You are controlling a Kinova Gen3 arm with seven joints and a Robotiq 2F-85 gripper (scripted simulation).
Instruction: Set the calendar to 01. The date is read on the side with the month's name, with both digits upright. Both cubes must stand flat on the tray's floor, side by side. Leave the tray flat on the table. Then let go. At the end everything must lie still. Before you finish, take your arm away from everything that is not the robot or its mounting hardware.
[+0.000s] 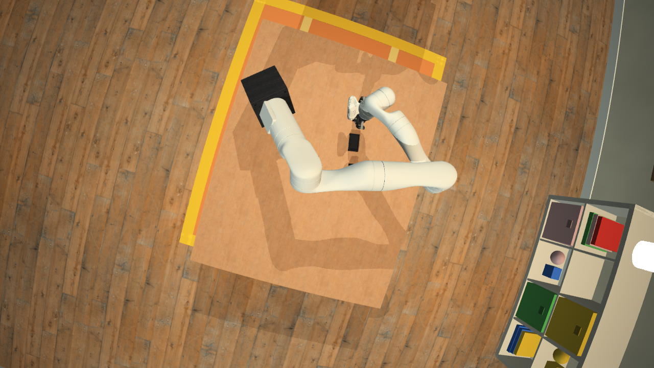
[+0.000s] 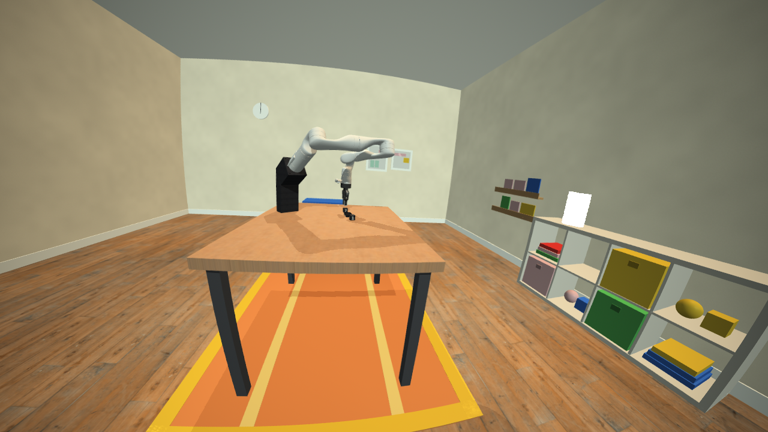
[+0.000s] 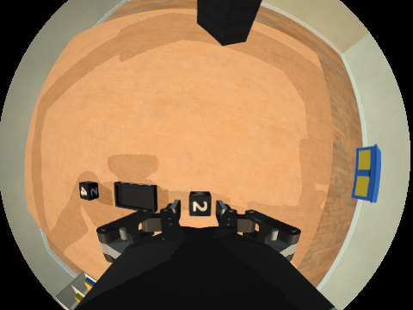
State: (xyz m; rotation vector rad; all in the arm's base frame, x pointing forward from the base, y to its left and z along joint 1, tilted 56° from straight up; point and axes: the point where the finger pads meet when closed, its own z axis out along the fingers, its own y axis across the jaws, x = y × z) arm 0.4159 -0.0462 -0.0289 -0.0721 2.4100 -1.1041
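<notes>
The black digit cube is 50 mm below my hand and 10 mm ahead of it. Also, from my hand: black calendar tray: 110 mm to the right, 60 mm below, 10 mm behind.
</notes>
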